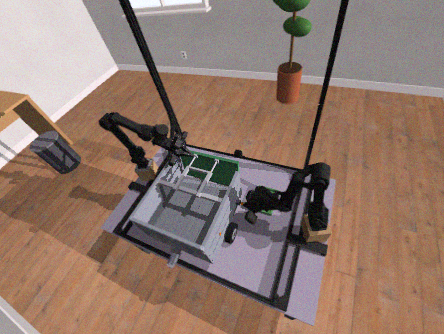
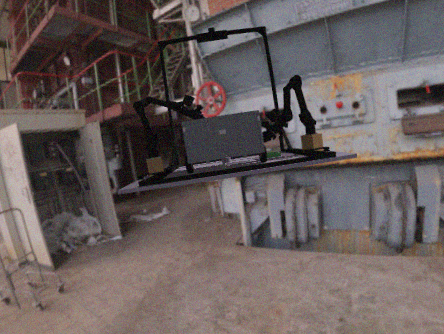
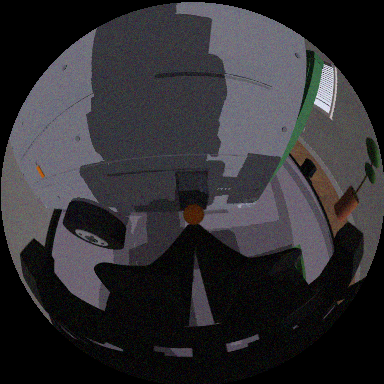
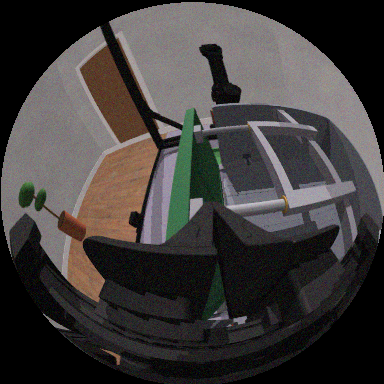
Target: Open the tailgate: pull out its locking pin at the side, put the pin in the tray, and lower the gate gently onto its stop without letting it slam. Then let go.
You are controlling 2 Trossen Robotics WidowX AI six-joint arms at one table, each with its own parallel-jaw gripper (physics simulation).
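Frame: origin at the left arm's base, x ahead, y left, z up, level; millimetres.
Seen in the pictures: left gripper, fingertip midpoint: [image 1: 243, 205] [image 3: 192, 228]; right gripper, fingertip midpoint: [image 1: 193, 155] [image 4: 210, 207]; left arm's base, link origin: [image 1: 317, 223] [image 2: 311, 134]; right arm's base, link origin: [image 1: 143, 164] [image 2: 153, 157].
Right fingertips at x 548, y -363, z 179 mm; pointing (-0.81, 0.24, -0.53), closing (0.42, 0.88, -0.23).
Pixels of each thing's top centre, then the offset from my right fingertips to it.
- grey trailer, top centre: [image 4: 338, 151] [image 3: 120, 52] [image 1: 183, 194] [image 2: 219, 117] dx +39, dy +226, dz -5 mm
- green tray, top centre: [image 4: 210, 156] [image 1: 264, 198] [image 2: 269, 153] dx -344, dy +149, dz -273 mm
- black trailer wheel, top centre: [image 3: 71, 209] [image 1: 230, 229] dx -144, dy +336, dz -191 mm
A grey trailer [image 1: 187, 212] [image 2: 224, 136] stands on the table. Its green tailgate [image 1: 224, 172] [image 4: 186, 171] [image 3: 304, 114] stands upright at the far end. The locking pin, with an orange knob [image 3: 193, 214] [image 1: 242, 203], sticks out of a bracket on the trailer's side. My left gripper [image 3: 192, 228] [image 1: 246, 205] [image 2: 267, 127] is shut, with its fingertips just short of the knob and nothing between them. My right gripper [image 4: 210, 207] [image 1: 183, 152] [image 2: 199, 116] is shut and empty at the gate's top edge near its left corner. The green tray [image 1: 270, 211] [image 2: 274, 154] lies mostly hidden under my left arm.
A black trailer wheel [image 1: 230, 232] [image 3: 93, 224] sits below the pin. Two black frame posts [image 1: 154, 73] [image 1: 327, 83] rise from the table. White rails [image 1: 205, 179] cross the trailer bed. A potted plant [image 1: 289, 83] stands on the floor behind.
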